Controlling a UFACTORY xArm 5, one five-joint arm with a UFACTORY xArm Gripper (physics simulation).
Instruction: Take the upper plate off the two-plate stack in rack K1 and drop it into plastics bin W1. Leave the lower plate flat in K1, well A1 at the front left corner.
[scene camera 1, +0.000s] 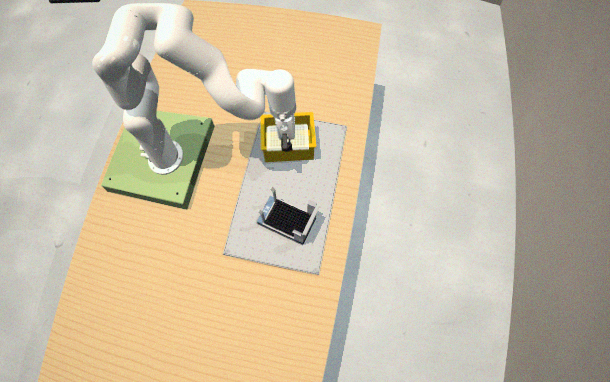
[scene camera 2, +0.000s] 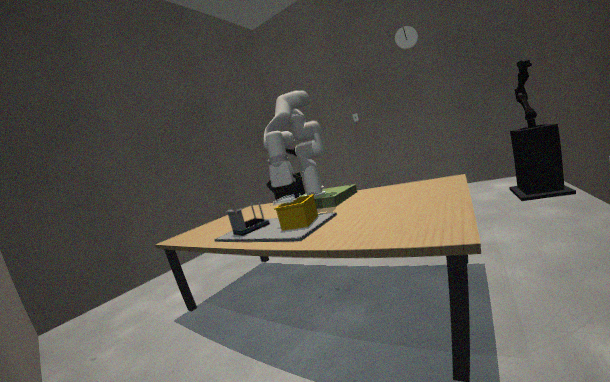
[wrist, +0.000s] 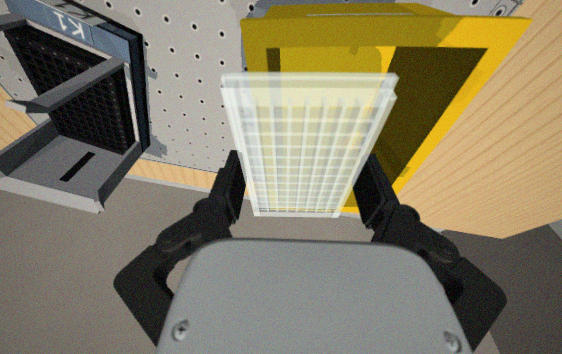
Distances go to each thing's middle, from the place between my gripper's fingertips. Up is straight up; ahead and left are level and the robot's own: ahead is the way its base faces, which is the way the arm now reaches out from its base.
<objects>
Right now my hand is 23 cm to the left of the black plate (scene camera 1: 286, 218), 8 cm above it and 5 cm short of it.
</objects>
